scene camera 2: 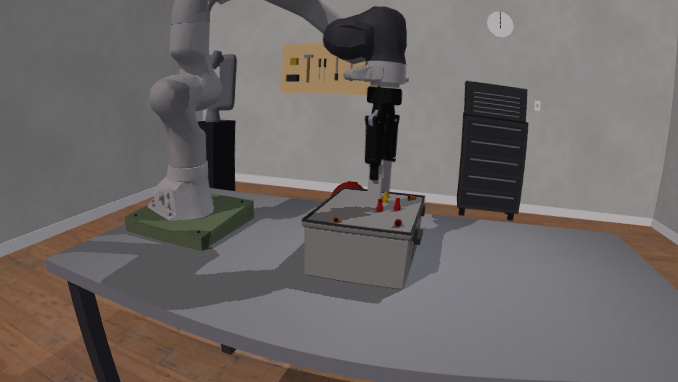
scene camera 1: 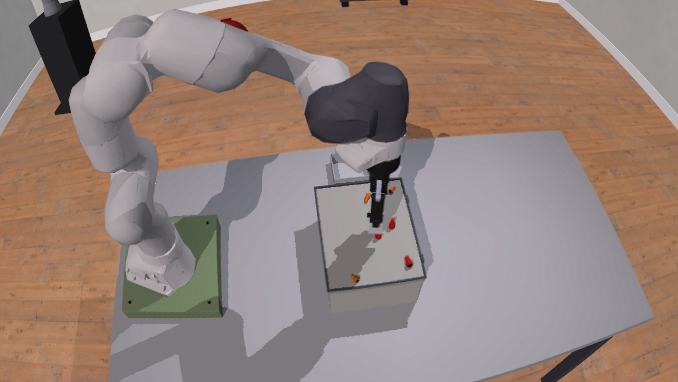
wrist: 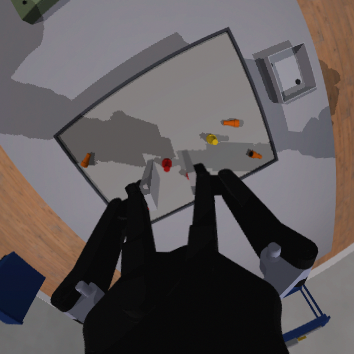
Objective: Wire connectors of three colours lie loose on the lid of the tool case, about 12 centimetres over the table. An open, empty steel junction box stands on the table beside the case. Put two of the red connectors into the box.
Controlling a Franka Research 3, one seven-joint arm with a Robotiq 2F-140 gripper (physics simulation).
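My gripper (scene camera 1: 376, 230) (scene camera 2: 380, 187) (wrist: 169, 164) is partly open and empty, pointing down low over the lid of the tool case (scene camera 1: 342, 212) (scene camera 2: 350, 255) (wrist: 190, 90). In the wrist view an upright red connector (scene camera 1: 378, 236) (scene camera 2: 379, 205) (wrist: 167, 164) shows between the fingertips, with gaps on both sides. A second upright red connector (scene camera 1: 392, 224) (scene camera 2: 397, 204) (wrist: 187, 176) stands close by, mostly hidden by a finger in the wrist view. A third red connector (scene camera 1: 409, 261) (scene camera 2: 398, 223) lies near the lid's edge. The steel junction box (scene camera 1: 330, 170) (wrist: 272, 85) stands empty beside the case.
A yellow connector (scene camera 2: 385, 197) (wrist: 212, 139) stands on the lid. Orange connectors lie on the lid: one (scene camera 1: 367, 198) (wrist: 231, 123) near the yellow one, one (scene camera 1: 392, 190) (scene camera 2: 411, 197) (wrist: 255, 154) near a corner, one (scene camera 1: 355, 278) (scene camera 2: 336, 219) (wrist: 86, 160) at the opposite end.
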